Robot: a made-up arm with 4 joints.
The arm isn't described. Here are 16 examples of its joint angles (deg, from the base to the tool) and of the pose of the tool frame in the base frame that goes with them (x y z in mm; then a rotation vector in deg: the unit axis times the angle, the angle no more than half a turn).
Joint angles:
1: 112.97 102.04 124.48 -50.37
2: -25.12 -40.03 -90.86 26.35
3: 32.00 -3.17 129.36 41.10
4: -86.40 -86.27 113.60 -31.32
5: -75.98 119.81 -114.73 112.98
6: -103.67 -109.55 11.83 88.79
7: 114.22 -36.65 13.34 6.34
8: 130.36 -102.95 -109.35 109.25
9: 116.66 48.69 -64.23 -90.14
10: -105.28 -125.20 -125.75 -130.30
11: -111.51 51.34 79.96 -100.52
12: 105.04 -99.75 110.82 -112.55
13: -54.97 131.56 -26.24 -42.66
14: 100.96 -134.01 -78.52 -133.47
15: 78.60 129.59 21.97 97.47
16: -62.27 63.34 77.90 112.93
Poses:
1: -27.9 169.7 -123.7 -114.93 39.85 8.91
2: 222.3 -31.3 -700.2 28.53 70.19 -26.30
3: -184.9 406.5 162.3 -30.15 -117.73 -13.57
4: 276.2 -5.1 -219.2 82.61 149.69 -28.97
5: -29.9 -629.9 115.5 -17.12 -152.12 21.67
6: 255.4 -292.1 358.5 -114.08 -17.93 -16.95
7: 480.5 232.1 336.1 105.76 21.55 -31.35
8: 310.6 383.3 621.3 -119.82 17.39 26.97
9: 84.4 580.1 672.4 50.02 42.79 0.21
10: 277.6 -735.9 74.2 -31.67 -40.50 148.16
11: -2.6 -56.7 15.5 -26.64 -41.57 -5.95
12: 193.0 -8.4 391.8 11.32 10.60 159.80
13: -285.0 -368.7 -370.9 -71.95 44.78 82.67
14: 111.1 721.0 263.4 61.21 -124.23 -19.69
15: -187.5 305.1 82.4 30.99 106.32 -86.71
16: -120.8 -113.5 -85.2 40.10 14.54 -161.29
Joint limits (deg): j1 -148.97..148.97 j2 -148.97..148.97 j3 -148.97..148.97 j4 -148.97..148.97
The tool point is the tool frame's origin. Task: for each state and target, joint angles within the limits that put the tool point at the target. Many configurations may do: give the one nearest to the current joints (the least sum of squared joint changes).
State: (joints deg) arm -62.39 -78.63 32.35 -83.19
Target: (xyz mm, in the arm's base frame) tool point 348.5 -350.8 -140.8
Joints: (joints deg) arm -28.07 -62.36 -0.39 -82.09
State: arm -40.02 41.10 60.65 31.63
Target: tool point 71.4 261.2 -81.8
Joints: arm -32.69 15.03 69.21 -8.54
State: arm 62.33 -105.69 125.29 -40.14
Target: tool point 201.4 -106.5 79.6
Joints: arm 23.53 -142.56 76.92 -29.28
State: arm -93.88 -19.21 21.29 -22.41
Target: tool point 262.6 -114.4 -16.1
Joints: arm -124.41 -23.82 61.35 -54.37
